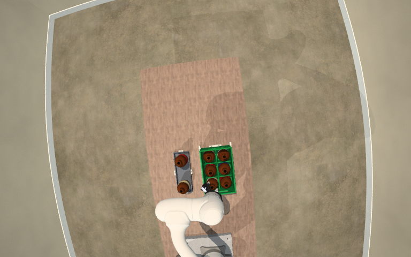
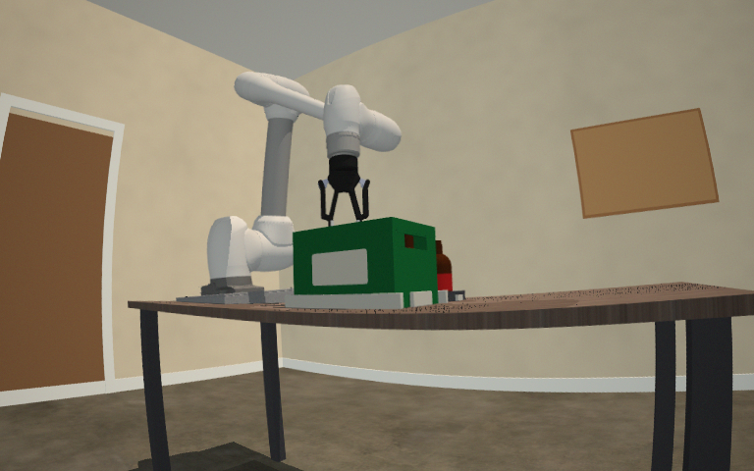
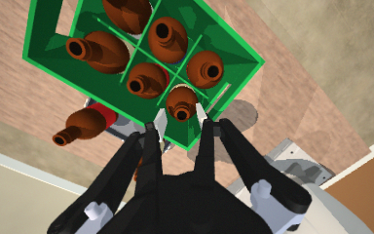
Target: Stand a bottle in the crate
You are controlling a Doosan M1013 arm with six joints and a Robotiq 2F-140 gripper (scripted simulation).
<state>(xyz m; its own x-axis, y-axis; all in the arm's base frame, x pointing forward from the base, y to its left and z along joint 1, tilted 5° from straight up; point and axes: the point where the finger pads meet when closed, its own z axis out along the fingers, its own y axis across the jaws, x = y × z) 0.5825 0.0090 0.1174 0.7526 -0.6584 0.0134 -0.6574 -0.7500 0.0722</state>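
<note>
The green crate lies 90 mm below my hand, 90 mm ahead of it and 40 mm to the right of it. Round my hand: grey tray: 190 mm to the left, 160 mm below, 60 mm ahead.
</note>
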